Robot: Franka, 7 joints.
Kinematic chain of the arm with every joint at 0, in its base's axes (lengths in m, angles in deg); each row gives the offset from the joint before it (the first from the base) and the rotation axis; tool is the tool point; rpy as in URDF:
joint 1: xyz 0 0 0.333 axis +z
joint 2: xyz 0 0 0 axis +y
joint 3: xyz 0 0 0.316 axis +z
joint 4: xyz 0.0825 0 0 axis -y
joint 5: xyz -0.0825 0 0.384 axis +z
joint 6: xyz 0 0 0 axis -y
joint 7: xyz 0.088 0 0 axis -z
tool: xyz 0 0 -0.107 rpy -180 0 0
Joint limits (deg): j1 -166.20..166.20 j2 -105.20..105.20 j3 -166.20..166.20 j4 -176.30..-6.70 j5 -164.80..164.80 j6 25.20..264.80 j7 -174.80..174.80
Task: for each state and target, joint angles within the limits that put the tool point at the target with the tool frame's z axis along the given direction. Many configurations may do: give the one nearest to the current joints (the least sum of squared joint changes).
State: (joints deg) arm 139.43 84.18 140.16 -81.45 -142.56 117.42 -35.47
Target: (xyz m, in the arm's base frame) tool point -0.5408 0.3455 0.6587 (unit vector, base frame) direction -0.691 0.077 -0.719
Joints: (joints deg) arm 114.50 97.24 150.40 -85.48 -118.74 75.50 -35.47
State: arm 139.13 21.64 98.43 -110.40 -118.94 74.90 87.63
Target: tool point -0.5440 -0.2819 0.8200 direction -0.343 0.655 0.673
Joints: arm 164.06 27.08 72.20 -73.16 -161.90 78.22 87.63
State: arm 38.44 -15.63 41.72 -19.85 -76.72 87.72 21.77
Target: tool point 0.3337 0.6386 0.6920 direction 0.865 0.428 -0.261
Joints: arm 36.72 27.89 40.24 -63.30 -83.31 130.62 21.77
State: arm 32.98 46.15 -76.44 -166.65 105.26 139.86 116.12
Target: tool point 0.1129 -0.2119 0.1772 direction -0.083 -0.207 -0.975
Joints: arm 58.93 46.33 -77.88 -175.05 98.40 147.38 116.12
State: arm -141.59 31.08 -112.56 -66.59 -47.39 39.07 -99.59
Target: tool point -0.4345 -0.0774 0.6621 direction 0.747 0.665 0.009
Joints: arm -87.10 41.81 -98.87 -94.59 -51.61 48.53 -99.59
